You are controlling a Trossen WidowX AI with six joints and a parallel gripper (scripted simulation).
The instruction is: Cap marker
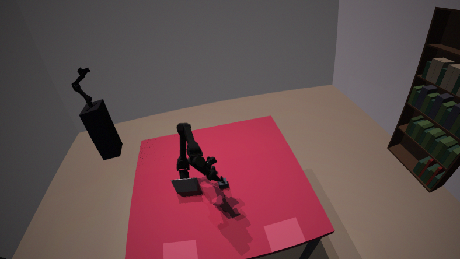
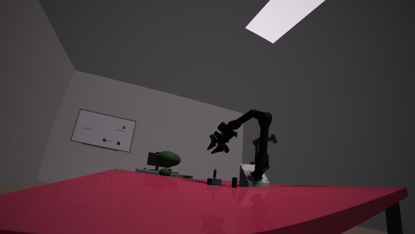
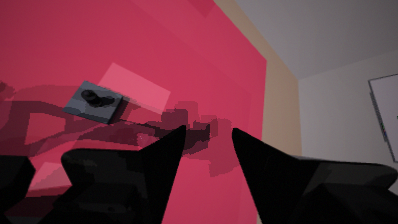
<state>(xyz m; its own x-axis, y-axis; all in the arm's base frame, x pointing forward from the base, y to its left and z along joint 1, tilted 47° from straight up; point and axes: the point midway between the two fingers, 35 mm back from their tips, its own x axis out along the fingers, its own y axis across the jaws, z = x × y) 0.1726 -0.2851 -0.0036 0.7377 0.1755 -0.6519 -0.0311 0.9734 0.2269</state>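
My gripper tip is 28 cm to the right of the dark cap and 18 cm above it. Also, from my gripper tip: small grey holder block: 2 cm ahead, 13 cm to the left, 19 cm below.
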